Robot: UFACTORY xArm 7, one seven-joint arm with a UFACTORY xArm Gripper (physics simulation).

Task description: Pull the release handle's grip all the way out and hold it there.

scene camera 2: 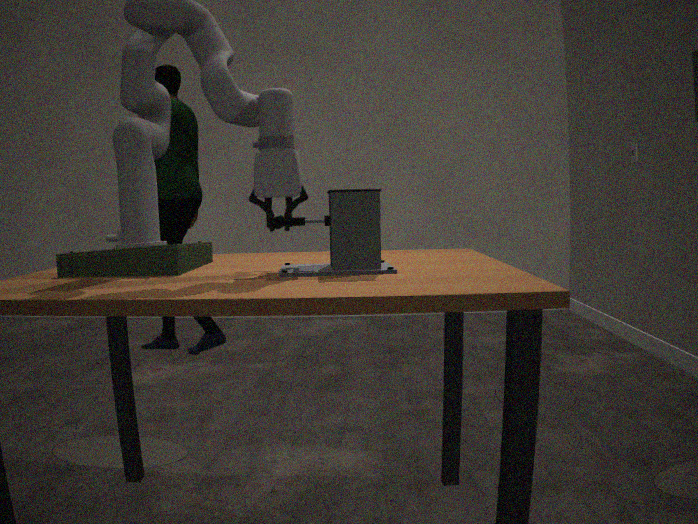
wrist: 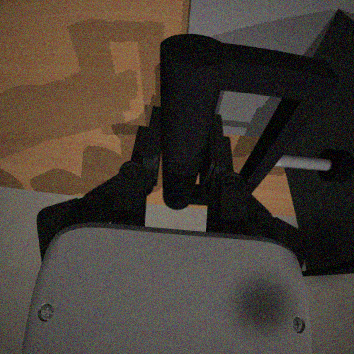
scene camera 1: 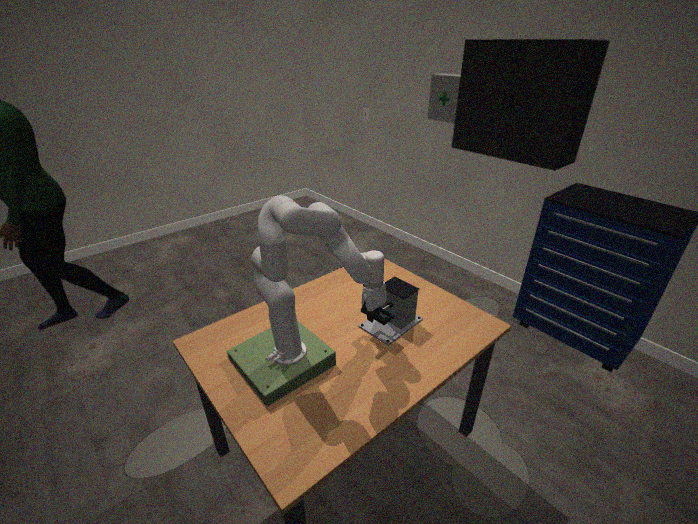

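Note:
The release handle's grip (wrist: 186, 115) is a thick black bar on a black frame, between the two fingers in the wrist view. My gripper (scene camera 1: 378, 315) (scene camera 2: 279, 223) (wrist: 183, 126) points down and is shut on this grip. A thin pale rod (scene camera 2: 315, 221) (wrist: 305, 163) runs from the handle's frame to a black collar (scene camera 2: 327, 220) (wrist: 337, 165) on the side of a grey box (scene camera 1: 403, 304) (scene camera 2: 355, 231). A length of the rod shows between frame and collar. The handle is level, above the base plate. In scene camera 1 the gripper hides most of the handle.
The box stands on a grey base plate (scene camera 1: 387, 339) (scene camera 2: 304, 270) on the wooden table (scene camera 1: 451, 332) (scene camera 2: 451, 282). The arm rises from a green block (scene camera 1: 248, 360) (scene camera 2: 118, 263). A person (scene camera 1: 39, 208) (scene camera 2: 183, 152) is beyond the table. A blue drawer cabinet (scene camera 1: 597, 282) stands at the right.

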